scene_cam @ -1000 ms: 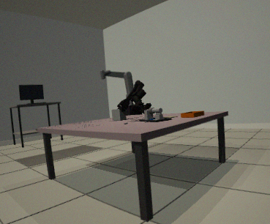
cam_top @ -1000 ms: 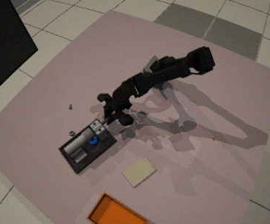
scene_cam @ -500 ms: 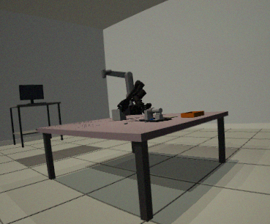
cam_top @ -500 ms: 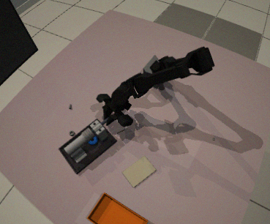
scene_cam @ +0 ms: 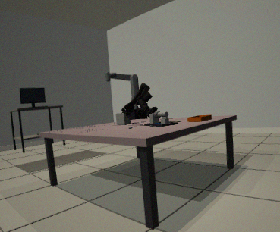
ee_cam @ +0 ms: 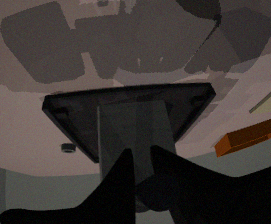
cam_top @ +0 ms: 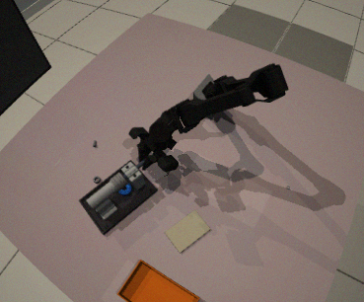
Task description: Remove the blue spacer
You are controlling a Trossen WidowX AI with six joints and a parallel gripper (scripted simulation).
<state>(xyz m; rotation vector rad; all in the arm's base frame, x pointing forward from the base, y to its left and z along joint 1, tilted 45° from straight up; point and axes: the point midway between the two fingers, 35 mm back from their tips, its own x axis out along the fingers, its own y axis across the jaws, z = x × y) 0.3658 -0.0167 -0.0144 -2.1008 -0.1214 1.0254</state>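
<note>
Right now the blue spacer is 8 cm ahead of my gripper tip, 4 cm below it and 2 cm to the right of it. Round my gripper tip: cream card 23 cm to the left, 8 cm ahead, 5 cm below; then dark shaft 4 cm ahead, 2 cm above, 1 cm to the right; then tiny dark part 24 cm to the right, 5 cm below, 1 cm ahead.
</note>
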